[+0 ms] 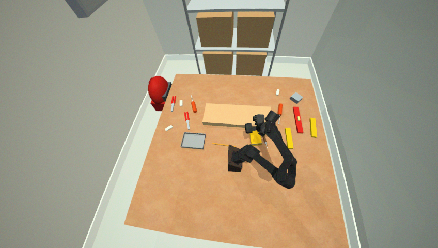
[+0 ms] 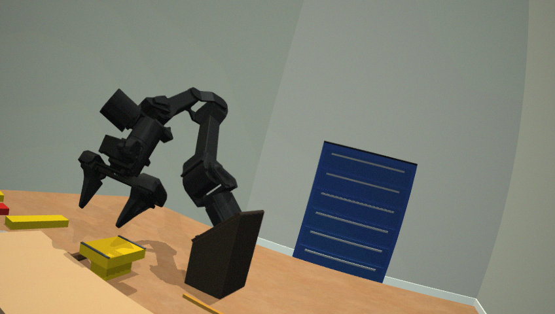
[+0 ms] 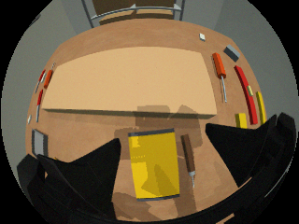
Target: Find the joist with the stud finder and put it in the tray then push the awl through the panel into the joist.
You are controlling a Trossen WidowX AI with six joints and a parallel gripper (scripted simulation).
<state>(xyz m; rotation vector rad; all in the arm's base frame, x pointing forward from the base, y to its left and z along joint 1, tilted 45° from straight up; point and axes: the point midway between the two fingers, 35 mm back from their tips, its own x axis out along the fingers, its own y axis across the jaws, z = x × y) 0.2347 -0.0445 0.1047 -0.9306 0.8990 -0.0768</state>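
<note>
Right now the yellow stud finder is 100 mm below my gripper tip and 30 mm behind it. From my gripper tip the other things lie so: red level 300 mm to the right, 190 mm ahead, 100 mm below; awl 100 mm below, 80 mm to the right, 50 mm behind; grey tray 430 mm to the left, 160 mm behind, 100 mm below.
</note>
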